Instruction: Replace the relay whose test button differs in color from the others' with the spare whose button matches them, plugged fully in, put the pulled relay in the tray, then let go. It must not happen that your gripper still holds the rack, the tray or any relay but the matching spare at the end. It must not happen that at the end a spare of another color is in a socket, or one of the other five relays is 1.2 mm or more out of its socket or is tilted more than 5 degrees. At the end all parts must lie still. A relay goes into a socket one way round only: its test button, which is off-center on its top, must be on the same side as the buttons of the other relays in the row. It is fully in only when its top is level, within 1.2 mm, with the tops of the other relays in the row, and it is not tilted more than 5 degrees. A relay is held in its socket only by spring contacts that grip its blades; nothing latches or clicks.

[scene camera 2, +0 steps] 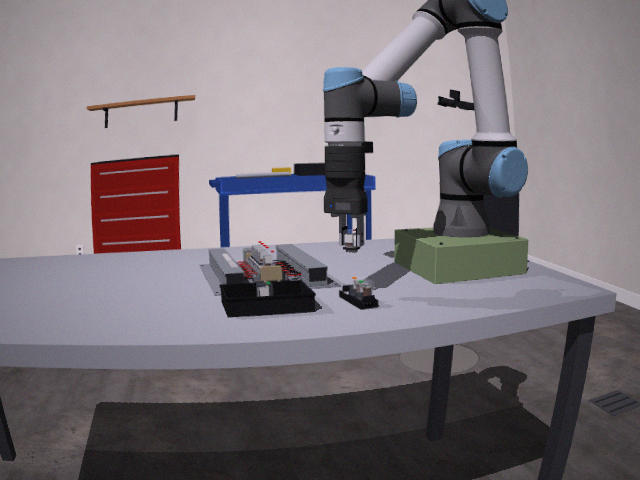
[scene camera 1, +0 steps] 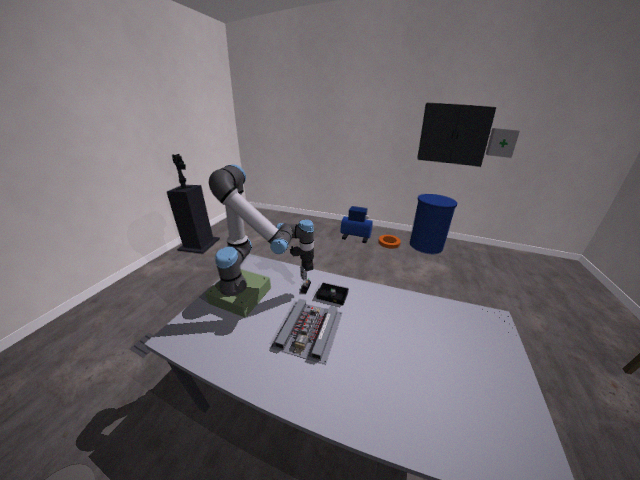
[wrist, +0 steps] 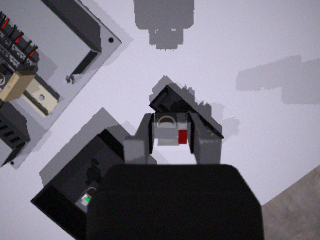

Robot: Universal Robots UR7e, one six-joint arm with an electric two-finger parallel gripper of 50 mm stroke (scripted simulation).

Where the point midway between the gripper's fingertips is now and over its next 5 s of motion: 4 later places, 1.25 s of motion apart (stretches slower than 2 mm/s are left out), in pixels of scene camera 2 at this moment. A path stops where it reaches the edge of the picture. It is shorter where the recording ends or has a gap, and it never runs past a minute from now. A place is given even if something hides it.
My gripper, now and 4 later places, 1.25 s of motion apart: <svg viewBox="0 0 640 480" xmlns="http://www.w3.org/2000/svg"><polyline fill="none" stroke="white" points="351,245 304,239 265,236 263,235 265,240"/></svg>
